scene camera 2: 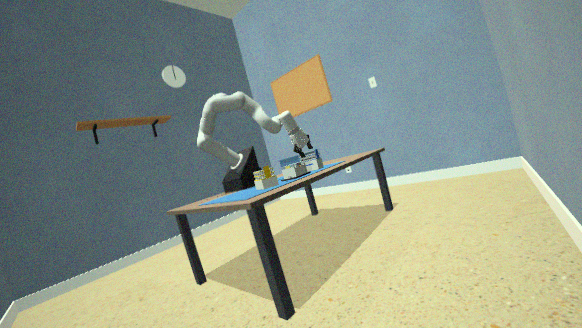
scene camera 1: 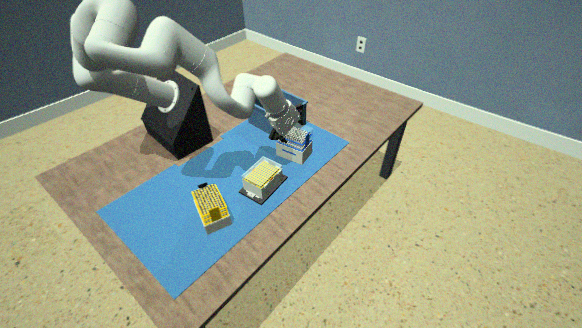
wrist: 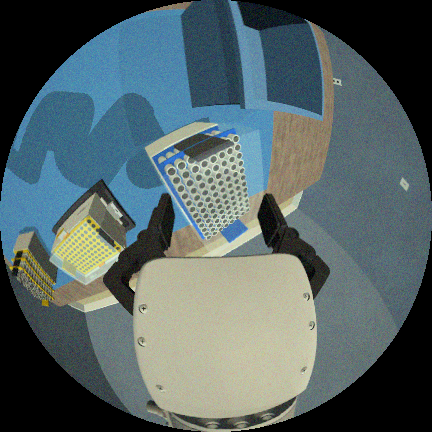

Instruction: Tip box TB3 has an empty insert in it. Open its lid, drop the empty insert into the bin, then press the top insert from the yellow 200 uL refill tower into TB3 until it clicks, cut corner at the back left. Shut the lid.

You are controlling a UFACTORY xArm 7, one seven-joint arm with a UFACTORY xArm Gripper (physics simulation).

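Note:
Tip box TB3 (scene camera 1: 256,189) (scene camera 2: 294,172) (wrist: 101,214) is the white box on a dark base in the middle of the mat; I cannot read a label on it. A yellow insert (scene camera 1: 262,174) (wrist: 84,252) with rows of holes shows at its top, under a clear lid that looks shut. The yellow refill tower (scene camera 1: 210,201) (scene camera 2: 266,182) (wrist: 34,270) stands left of TB3 in scene camera 1, with stacked yellow inserts. The blue bin (scene camera 1: 295,100) (wrist: 215,55) stands at the far end, partly behind the arm. My gripper (scene camera 2: 306,151) (wrist: 217,203) is open and empty, above the blue tower.
A blue refill tower (scene camera 1: 294,151) (scene camera 2: 313,162) (wrist: 210,185) with stacked inserts stands between TB3 and the bin, below my fingers. The blue mat (scene camera 1: 150,225) lies on the wooden table (scene camera 1: 360,100). The black arm base (scene camera 1: 180,120) stands at the table's back.

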